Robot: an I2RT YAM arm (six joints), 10 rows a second.
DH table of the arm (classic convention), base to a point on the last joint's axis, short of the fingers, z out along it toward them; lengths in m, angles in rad. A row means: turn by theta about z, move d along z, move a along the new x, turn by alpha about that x. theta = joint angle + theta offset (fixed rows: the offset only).
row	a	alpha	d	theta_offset
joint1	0.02	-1.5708	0.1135	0
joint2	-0.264	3.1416	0	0
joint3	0.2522	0	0	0.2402
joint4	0.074	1.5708	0	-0.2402
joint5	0	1.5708	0	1.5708
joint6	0	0	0.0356	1.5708
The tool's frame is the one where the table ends.
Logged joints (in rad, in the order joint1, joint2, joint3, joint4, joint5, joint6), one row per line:
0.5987 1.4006 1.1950 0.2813 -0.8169 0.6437
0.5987 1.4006 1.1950 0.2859 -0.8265 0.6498
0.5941 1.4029 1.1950 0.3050 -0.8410 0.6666
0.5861 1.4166 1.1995 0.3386 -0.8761 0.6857
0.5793 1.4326 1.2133 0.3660 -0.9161 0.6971
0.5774 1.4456 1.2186 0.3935 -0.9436 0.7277
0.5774 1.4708 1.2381 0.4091 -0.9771 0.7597
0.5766 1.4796 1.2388 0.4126 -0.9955 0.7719
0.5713 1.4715 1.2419 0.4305 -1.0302 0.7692
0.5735 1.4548 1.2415 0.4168 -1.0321 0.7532
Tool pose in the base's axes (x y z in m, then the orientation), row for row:
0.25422 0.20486 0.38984 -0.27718 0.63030 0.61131 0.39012
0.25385 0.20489 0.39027 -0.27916 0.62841 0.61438 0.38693
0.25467 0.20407 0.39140 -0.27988 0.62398 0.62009 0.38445
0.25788 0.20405 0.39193 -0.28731 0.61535 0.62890 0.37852
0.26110 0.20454 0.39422 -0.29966 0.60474 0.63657 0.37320
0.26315 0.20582 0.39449 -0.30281 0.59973 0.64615 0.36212
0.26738 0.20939 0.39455 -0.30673 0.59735 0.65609 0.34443
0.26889 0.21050 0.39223 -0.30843 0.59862 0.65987 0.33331
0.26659 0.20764 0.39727 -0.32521 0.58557 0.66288 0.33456
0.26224 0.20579 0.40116 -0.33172 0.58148 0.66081 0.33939
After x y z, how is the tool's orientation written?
As a quaternion, x y z w.
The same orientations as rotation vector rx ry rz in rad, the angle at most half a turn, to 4 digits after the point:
-0.7044 1.6019 1.5536
-0.7105 1.5995 1.5637
-0.7132 1.5900 1.5801
-0.7342 1.5724 1.6071
-0.7677 1.5492 1.6307
-0.7798 1.5445 1.6640
-0.7967 1.5515 1.7040
-0.8054 1.5632 1.7231
-0.8487 1.5282 1.7299
-0.8637 1.5139 1.7205

